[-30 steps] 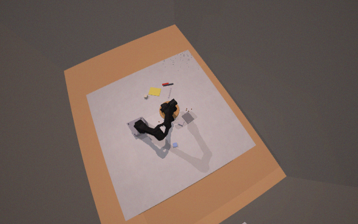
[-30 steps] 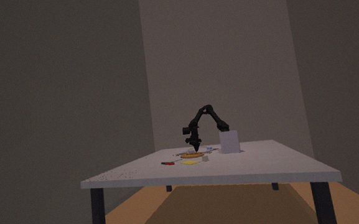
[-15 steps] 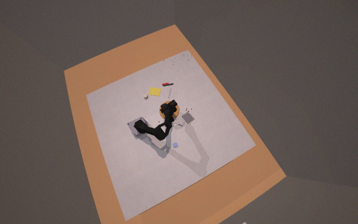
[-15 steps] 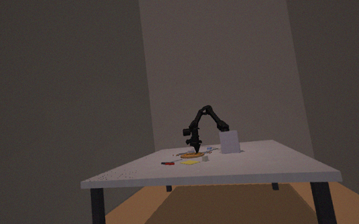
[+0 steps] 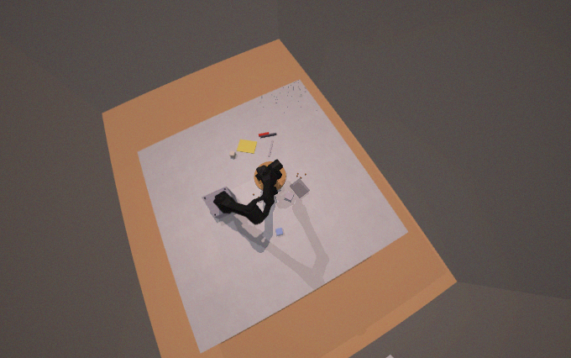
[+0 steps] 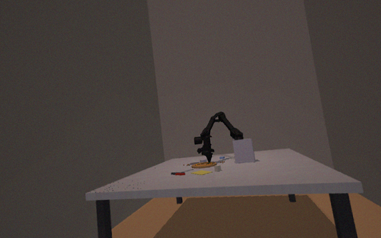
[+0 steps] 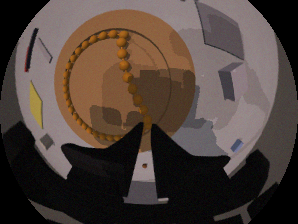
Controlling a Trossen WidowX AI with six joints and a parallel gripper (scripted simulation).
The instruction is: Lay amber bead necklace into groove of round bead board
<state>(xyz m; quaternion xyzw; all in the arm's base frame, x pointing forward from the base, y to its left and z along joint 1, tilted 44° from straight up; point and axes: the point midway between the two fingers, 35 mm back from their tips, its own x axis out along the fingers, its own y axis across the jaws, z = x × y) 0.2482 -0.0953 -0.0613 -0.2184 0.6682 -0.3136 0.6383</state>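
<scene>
The round bead board lies 4 cm ahead of my gripper tip, 5 cm to the left of it and 1 cm below it. Also, from my gripper tip: blue cube (8 cm behind, 27 cm to the right, 1 cm below); then thin grey bar (14 cm ahead, 22 cm to the left, 1 cm below); then grey square plate (16 cm ahead, 11 cm to the right, 1 cm below).
</scene>
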